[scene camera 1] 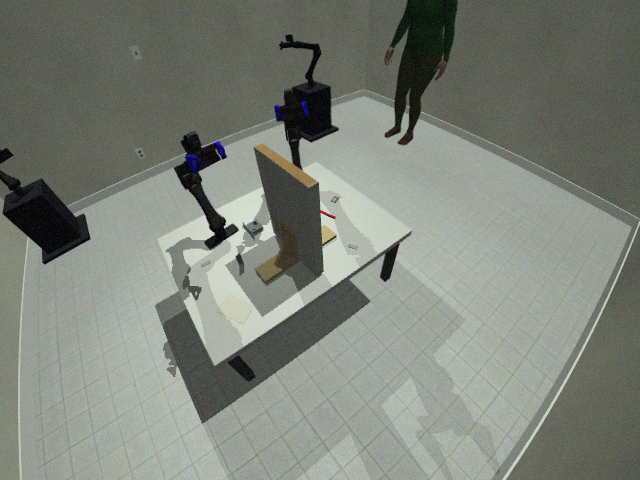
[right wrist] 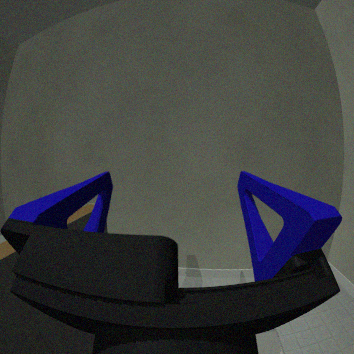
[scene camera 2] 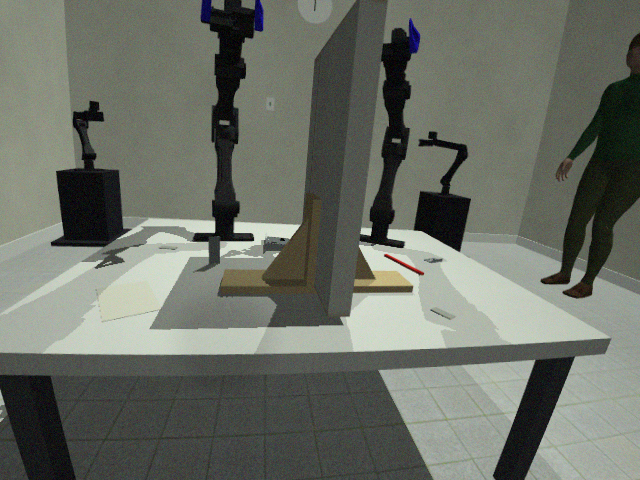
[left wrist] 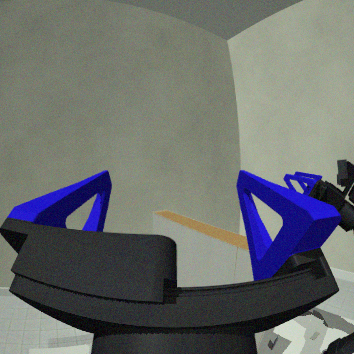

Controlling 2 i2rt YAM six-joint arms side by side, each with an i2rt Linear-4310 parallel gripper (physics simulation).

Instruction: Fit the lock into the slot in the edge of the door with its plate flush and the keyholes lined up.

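Places are measured from the left arm's base along level axes (x ahead, y left, z up), in metres.
Where they show: left gripper, fingertip midpoint: (scene camera 1: 290, 108) (scene camera 2: 391, 21) (left wrist: 173, 177); right gripper, fingertip midpoint: (scene camera 1: 211, 153) (right wrist: 174, 178) (left wrist: 289, 174); left arm's base, link origin: (scene camera 2: 378, 241); right arm's base, link origin: (scene camera 1: 222, 236) (scene camera 2: 224, 238).
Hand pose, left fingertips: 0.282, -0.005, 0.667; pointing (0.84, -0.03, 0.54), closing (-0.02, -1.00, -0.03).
Things, the pixels of their top centre, and the offset from my left fingertips, as dx, dy, dz.
- lock, top centre: (scene camera 2: 277, 238) (scene camera 1: 253, 225) -0.003, -0.290, -0.641
- door, top centre: (right wrist: 46, 227) (left wrist: 202, 227) (scene camera 2: 341, 37) (scene camera 1: 282, 162) +0.224, -0.060, -0.115
- small grey upright piece, top centre: (scene camera 2: 214, 236) (scene camera 1: 237, 254) +0.241, -0.358, -0.591
- beige sheet, top centre: (scene camera 2: 127, 298) (scene camera 1: 235, 308) +0.501, -0.376, -0.666
- red stick, top centre: (scene camera 2: 402, 262) (scene camera 1: 323, 212) -0.056, +0.120, -0.661
The lock (scene camera 1: 253, 227) (scene camera 2: 275, 242), a small grey metal case, lies on the table behind the door's foot; its plate's details are too small to tell. The door (scene camera 1: 289, 206) (scene camera 2: 336, 155) (left wrist: 200, 255) is a grey panel with a wood-coloured top, upright in a wooden stand (scene camera 1: 271, 269) (scene camera 2: 248, 281). The slot and keyholes cannot be made out. My left gripper (scene camera 1: 292, 107) (left wrist: 173, 177) is open and empty, raised high behind the door, partly hidden by it in scene camera 2. My right gripper (scene camera 1: 206, 155) (scene camera 2: 232, 14) (right wrist: 174, 178) is open and empty, high above the table's back.
A small grey upright piece (scene camera 1: 239, 263) (scene camera 2: 214, 250) stands left of the door. A beige sheet (scene camera 1: 237, 308) (scene camera 2: 129, 299) lies front left. Right of the door lie a red stick (scene camera 1: 327, 214) (scene camera 2: 403, 264) and small flat pieces (scene camera 1: 352, 246) (scene camera 2: 442, 313). A person (scene camera 1: 418, 56) stands beyond the table.
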